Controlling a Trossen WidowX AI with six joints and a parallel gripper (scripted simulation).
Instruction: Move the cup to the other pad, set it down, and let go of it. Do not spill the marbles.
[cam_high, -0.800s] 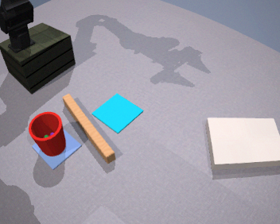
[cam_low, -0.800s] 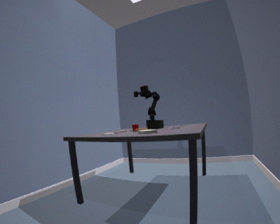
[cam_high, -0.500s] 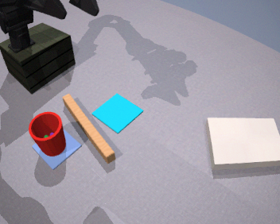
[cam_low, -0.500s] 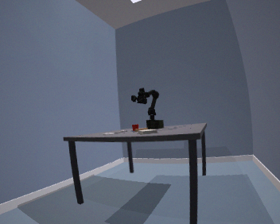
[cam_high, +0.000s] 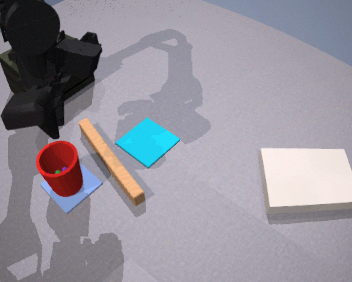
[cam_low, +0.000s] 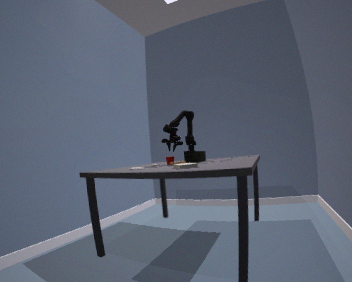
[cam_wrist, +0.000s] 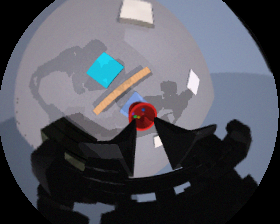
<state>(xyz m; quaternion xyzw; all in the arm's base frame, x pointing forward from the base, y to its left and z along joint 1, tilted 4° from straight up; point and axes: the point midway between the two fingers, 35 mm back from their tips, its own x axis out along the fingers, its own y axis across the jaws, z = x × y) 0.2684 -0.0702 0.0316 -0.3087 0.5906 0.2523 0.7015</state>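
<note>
The red cup lies 2 cm to the right of my gripper tip and 8 cm below it. The rest, counted from my gripper tip: wooden bar (2 cm ahead, 6 cm to the left, 12 cm below); pale blue pad (2 cm to the right, 13 cm below); cyan pad (3 cm ahead, 15 cm to the left, 13 cm below).
</note>
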